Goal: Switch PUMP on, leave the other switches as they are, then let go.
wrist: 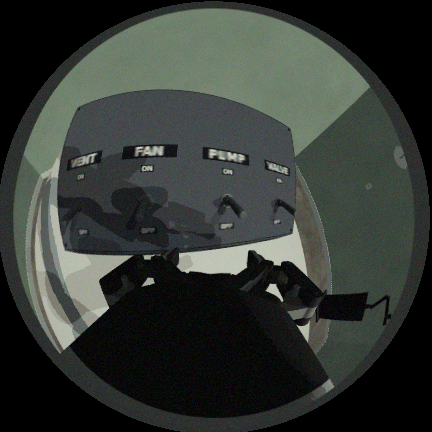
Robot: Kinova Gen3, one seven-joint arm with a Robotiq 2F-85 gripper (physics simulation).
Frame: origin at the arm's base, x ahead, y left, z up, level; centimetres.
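Seen in the pictures: gripper, fingertip midpoint: [212, 256].
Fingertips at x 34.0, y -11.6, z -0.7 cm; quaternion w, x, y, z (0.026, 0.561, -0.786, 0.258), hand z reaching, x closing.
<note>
A point is followed by its place in that frame.
A dark grey switch panel [175, 117] @(x 54.2, y -11.0, z 4.3 cm) stands in front of the gripper. The PUMP switch [234, 205] @(x 39.2, y -16.3, z 0.7 cm) is right of the panel's middle, its lever tilted down toward its OFF mark. The FAN switch [139, 212] @(x 40.6, y -4.9, z 1.7 cm) is left of it, in shadow, its lever pointing down. The VALVE switch [286, 205] @(x 37.1, y -28.1, z 0.3 cm) is at the right edge, its lever pointing down to the right. The VENT switch [73, 215] @(x 43.7, y 6.3, z 0.1 cm) is at the left edge, dim in shadow. My gripper [212, 256] @(x 34.0, y -11.6, z -0.7 cm) is open and empty, its fingertips below the panel's lower edge in the view, apart from the levers.
A pale surface [280, 250] @(x 26.8, y -34.4, z -11.3 cm) lies under and around the panel, with a brown strip [314, 225] at its right. Green walls stand behind and to the right. The gripper's shadow falls on the panel's left half. A dark box with a bent rod [343, 306] shows at the lower right.
</note>
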